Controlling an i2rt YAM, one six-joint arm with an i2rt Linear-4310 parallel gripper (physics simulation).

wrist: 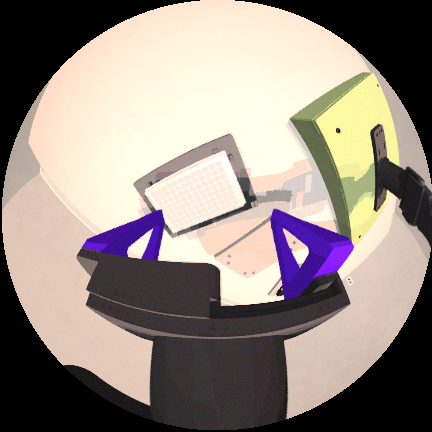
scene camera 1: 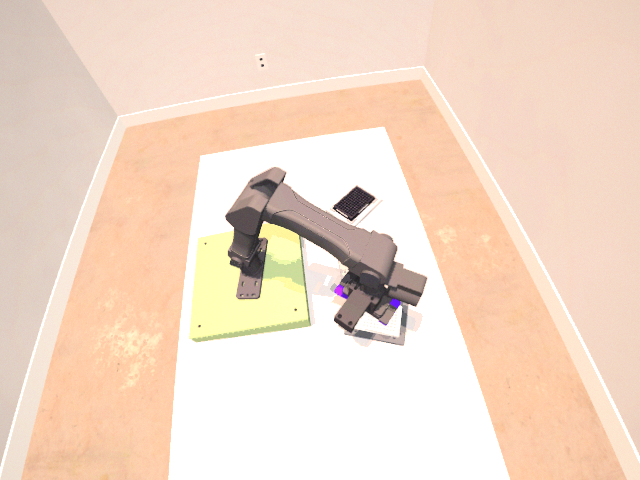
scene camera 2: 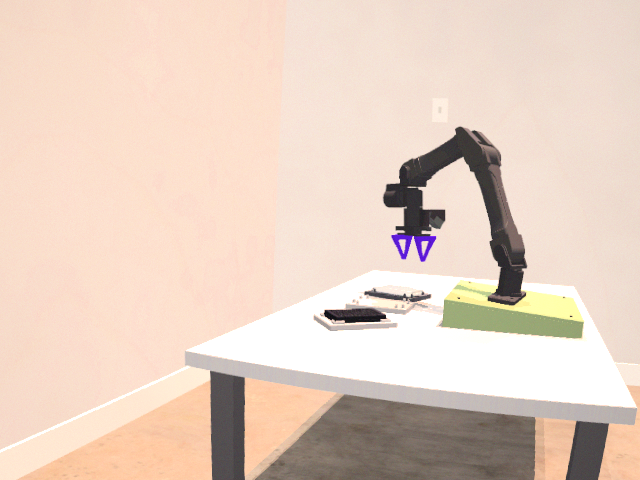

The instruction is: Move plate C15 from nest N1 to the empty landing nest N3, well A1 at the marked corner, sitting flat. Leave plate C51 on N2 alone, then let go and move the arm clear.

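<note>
A white well plate [scene camera 1: 376, 327] [scene camera 2: 395, 290] [wrist: 197, 192] lies flat on a dark grey nest [scene camera 2: 423, 297] [wrist: 190, 159]. A black well plate [scene camera 1: 355, 202] [scene camera 2: 355, 314] sits on a white nest [scene camera 1: 373, 208] [scene camera 2: 356, 326]. Labels and well A1 cannot be read, so I cannot tell which plate is C15 or C51. The empty landing nest [scene camera 2: 381, 308] [wrist: 245, 247], pale with small posts, lies between them, partly under the arm's shadow. My gripper [scene camera 1: 368, 298] [scene camera 2: 413, 258] [wrist: 217, 214] is open and empty, pointing down, well above the nests near the white plate.
The arm stands on a thick yellow-green base block [scene camera 1: 232, 310] [scene camera 2: 511, 323] [wrist: 355, 145] beside the nests. The nests and block are on a white table [scene camera 1: 320, 403] [scene camera 2: 413, 366]. The arm hides part of the nests in scene camera 1.
</note>
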